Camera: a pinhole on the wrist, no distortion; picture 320 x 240 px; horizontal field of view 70.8 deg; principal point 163.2 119.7 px. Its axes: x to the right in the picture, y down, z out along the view. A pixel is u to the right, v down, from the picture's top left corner.
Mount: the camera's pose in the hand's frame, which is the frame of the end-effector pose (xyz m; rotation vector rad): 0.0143 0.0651 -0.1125 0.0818 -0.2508 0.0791
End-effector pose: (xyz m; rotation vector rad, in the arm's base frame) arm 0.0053 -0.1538 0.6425 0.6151 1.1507 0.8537
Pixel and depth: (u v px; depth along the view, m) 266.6 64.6 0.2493
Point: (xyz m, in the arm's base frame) 0.1646 -0.1008 0.6449
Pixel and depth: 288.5 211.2 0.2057
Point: 0.0956 -0.0216 0.7534
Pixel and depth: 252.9 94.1 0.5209
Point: 0.4446 -0.0891 0.7075
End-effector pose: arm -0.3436 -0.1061 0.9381 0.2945 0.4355 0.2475
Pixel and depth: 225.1 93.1 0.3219
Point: -0.2255 -0.1442 1.1188
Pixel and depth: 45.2 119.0 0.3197
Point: -0.4769 -0.1856 1.1641
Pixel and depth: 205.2 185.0 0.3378
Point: -0.2754 -0.0379 1.1938
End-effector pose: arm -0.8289 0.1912 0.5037 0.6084 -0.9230 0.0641
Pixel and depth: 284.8 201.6 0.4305
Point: -1.0868 0.1382 0.8541
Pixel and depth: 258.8 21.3 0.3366
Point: -0.9200 -0.0335 0.6265
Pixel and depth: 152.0 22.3 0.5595
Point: -1.1317 -0.1816 0.4812
